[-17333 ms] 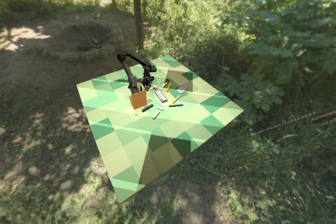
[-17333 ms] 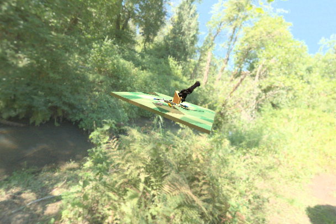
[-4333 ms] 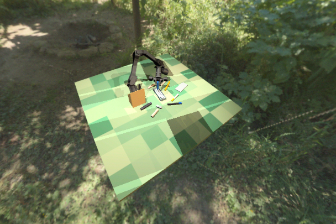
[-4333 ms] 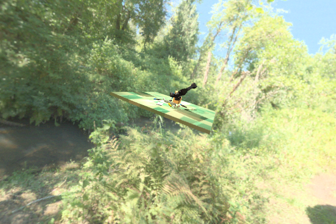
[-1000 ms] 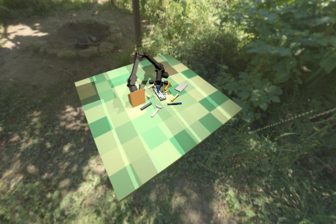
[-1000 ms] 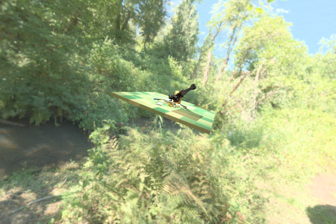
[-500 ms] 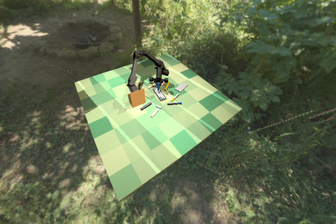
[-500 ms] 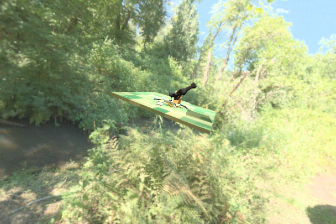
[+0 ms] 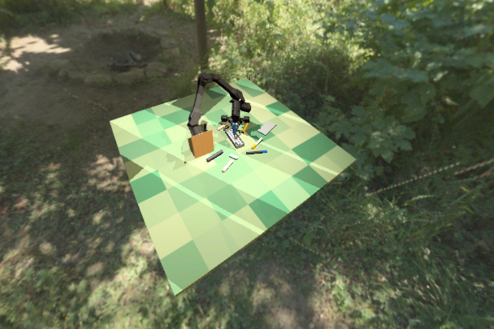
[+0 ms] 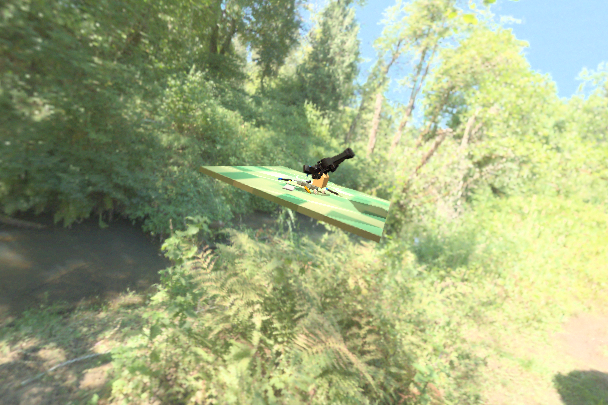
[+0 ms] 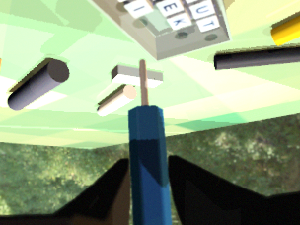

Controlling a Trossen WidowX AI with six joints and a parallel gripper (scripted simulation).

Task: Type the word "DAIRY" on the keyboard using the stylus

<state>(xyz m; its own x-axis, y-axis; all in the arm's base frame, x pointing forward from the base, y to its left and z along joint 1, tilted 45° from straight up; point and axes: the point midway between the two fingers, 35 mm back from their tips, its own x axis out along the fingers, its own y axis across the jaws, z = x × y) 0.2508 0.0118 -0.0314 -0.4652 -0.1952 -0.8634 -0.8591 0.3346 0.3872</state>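
Now: the yellow pen 16 cm ahead of my gripper tip, 11 cm to the left of it and 10 cm below it. The rest, counted from my gripper tip: grey pad 29 cm ahead, 3 cm to the left, 11 cm below; blue stylus 1 cm below; dark cylinder 17 cm behind, 5 cm to the right, 10 cm below.
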